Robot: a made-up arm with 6 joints. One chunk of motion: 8 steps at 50 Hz.
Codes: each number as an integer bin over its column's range. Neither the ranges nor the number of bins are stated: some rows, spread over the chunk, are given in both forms.
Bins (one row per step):
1: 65 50 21 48 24 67
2: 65 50 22 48 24 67
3: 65 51 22 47 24 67
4: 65 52 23 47 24 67
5: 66 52 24 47 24 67
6: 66 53 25 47 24 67
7: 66 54 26 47 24 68
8: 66 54 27 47 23 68
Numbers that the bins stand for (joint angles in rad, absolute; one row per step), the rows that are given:
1: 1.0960 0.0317 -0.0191 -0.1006 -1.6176 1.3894
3: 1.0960 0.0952 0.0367 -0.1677 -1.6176 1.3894
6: 1.1667 0.2220 0.2039 -0.1677 -1.6176 1.3894
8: 1.1667 0.2855 0.3155 -0.1677 -1.6810 1.4688
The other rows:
2: 1.0960 0.0317 0.0367 -0.1006 -1.6176 1.3894
4: 1.0960 0.1586 0.0924 -0.1677 -1.6176 1.3894
5: 1.1667 0.1586 0.1482 -0.1677 -1.6176 1.3894
7: 1.1667 0.2855 0.2597 -0.1677 -1.6176 1.4688

